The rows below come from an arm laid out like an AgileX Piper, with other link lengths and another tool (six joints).
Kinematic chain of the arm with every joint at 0, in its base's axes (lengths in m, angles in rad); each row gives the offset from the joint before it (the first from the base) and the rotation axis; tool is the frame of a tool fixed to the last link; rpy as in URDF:
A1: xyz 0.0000 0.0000 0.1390 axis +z
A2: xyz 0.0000 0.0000 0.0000 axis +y
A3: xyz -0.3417 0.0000 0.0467 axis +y
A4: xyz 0.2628 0.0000 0.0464 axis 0.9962 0 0.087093
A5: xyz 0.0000 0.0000 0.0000 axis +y
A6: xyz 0.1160 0.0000 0.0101 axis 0.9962 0 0.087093
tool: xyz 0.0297 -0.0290 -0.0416 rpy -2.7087 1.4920 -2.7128
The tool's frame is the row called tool.
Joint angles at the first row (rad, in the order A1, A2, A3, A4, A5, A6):
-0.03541 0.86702 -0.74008 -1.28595 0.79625 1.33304
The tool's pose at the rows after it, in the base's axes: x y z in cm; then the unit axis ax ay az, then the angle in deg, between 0 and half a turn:
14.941 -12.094 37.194 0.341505 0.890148 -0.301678 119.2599
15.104 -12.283 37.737 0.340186 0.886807 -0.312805 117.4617
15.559 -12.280 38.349 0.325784 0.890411 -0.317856 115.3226
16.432 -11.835 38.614 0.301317 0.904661 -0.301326 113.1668
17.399 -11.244 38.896 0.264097 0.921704 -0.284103 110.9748
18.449 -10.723 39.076 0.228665 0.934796 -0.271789 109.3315
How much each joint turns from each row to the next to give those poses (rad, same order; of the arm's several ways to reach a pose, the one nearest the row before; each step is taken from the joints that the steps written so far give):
0.00001 0.00982 0.00001 -0.04854 0.00001 0.03554
-0.00004 0.00001 -0.00178 -0.05022 -0.00365 0.03309
0.00002 -0.00001 -0.00392 -0.04442 -0.02868 0.01934
0.00001 0.00067 -0.00212 -0.01759 -0.06525 0.01141
-0.00003 0.00000 -0.00002 -0.02291 -0.08059 0.00388
0.00007 0.00969 0.00000 -0.03824 -0.06808 0.01817

